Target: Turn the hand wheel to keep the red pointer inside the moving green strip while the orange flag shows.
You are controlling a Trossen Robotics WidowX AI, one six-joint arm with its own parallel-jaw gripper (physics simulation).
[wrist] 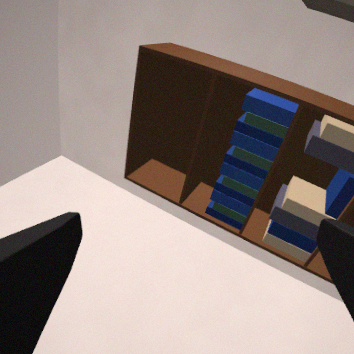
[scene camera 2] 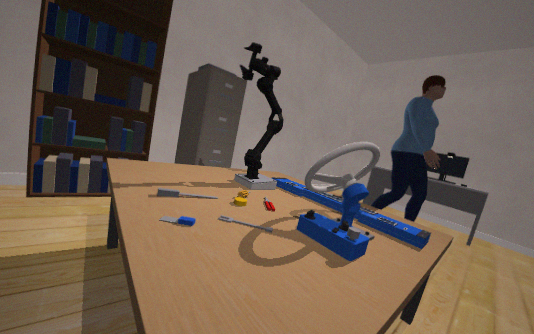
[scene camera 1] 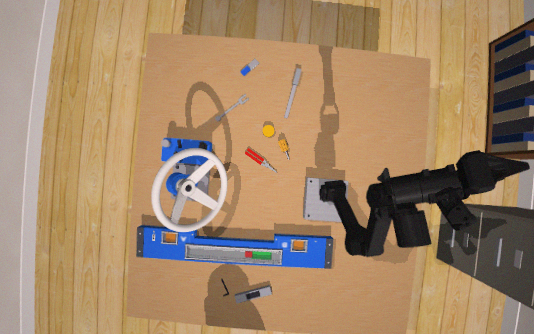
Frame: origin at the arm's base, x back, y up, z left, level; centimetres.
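Seen in the pictures: gripper, between the fingertips: (wrist: 201, 227) (scene camera 2: 242, 56) (scene camera 1: 515, 171); arm's base, origin of its link: (scene camera 2: 251, 177) (scene camera 1: 327, 193).
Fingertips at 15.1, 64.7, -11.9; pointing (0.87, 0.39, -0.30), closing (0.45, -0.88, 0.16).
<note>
Pixels of each thing's top centre, then the offset from my fingertips to it, as dx, dy, dz. "spot": a spot on its surface instead.
- red pointer, a spot on its surface: (scene camera 1: 248, 254) spot: -45.4, -65.2, +41.5
- green strip, a spot on its surface: (scene camera 1: 262, 255) spot: -39.5, -65.1, +41.3
- orange flag, a spot on its surface: (scene camera 1: 170, 237) spot: -79.2, -65.2, +38.3
- yellow disc, centre of its top: (scene camera 2: 240, 199) (scene camera 1: 268, 130) -42.9, -67.3, -11.6
- grey file, centre of its top: (scene camera 2: 190, 190) (scene camera 1: 292, 92) -34.3, -66.6, -29.1
- grey tool, centre of its top: (scene camera 1: 253, 295) -41.5, -67.2, +60.3
The white hand wheel (scene camera 1: 155, 195) (scene camera 2: 349, 146) stands tilted on its blue base (scene camera 2: 330, 239) at the table's left in scene view 1. The long blue display bar (scene camera 1: 305, 258) (scene camera 2: 412, 234) lies beside it. In the bar's slot, the red pointer (scene camera 1: 248, 254) sits at the left end of the green strip (scene camera 1: 262, 255); whether it is inside is hard to tell. An orange flag (scene camera 1: 170, 237) shows in the left window and another orange flag (scene camera 1: 299, 245) in the right one. My gripper (scene camera 1: 500, 194) (scene camera 2: 244, 59) (wrist: 201, 227) is open and empty, raised high and far from the wheel.
Loose tools lie behind the bar, among them red pliers (scene camera 1: 255, 156), a yellow disc (scene camera 1: 268, 131) (scene camera 2: 240, 202) and a grey file (scene camera 1: 293, 92). A grey tool (scene camera 1: 253, 294) lies in front of the bar. A bookshelf (wrist: 240, 75), a cabinet (scene camera 2: 200, 115) and a person (scene camera 2: 417, 120) stand beyond the table.
</note>
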